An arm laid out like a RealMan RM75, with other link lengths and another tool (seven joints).
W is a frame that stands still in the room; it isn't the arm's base.
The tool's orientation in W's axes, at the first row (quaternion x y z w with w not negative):
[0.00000, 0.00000, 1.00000, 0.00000]
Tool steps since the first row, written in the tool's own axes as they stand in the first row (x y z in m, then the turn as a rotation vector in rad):
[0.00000, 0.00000, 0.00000, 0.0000, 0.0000, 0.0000]
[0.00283, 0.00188, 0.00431, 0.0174, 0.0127, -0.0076]
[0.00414, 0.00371, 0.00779, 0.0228, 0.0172, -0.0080]
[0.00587, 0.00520, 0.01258, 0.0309, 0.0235, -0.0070]
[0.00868, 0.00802, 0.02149, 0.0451, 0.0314, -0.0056]
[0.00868, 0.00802, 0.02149, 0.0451, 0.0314, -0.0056]
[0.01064, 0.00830, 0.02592, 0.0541, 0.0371, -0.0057]
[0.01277, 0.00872, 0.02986, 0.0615, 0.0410, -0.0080]
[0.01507, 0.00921, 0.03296, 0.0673, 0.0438, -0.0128]
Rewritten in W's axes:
[0.00000, 0.00000, 0.00000, 0.0000, 0.0000, 0.0000]
[-0.00283, -0.00188, 0.00431, -0.0174, -0.0127, -0.0076]
[-0.00414, -0.00371, 0.00779, -0.0228, -0.0172, -0.0080]
[-0.00587, -0.00520, 0.01258, -0.0309, -0.0235, -0.0070]
[-0.00868, -0.00802, 0.02149, -0.0451, -0.0314, -0.0056]
[-0.00868, -0.00802, 0.02149, -0.0451, -0.0314, -0.0056]
[-0.01064, -0.00830, 0.02592, -0.0541, -0.0371, -0.0057]
[-0.01277, -0.00872, 0.02986, -0.0615, -0.0410, -0.0080]
[-0.01507, -0.00921, 0.03296, -0.0673, -0.0438, -0.0128]

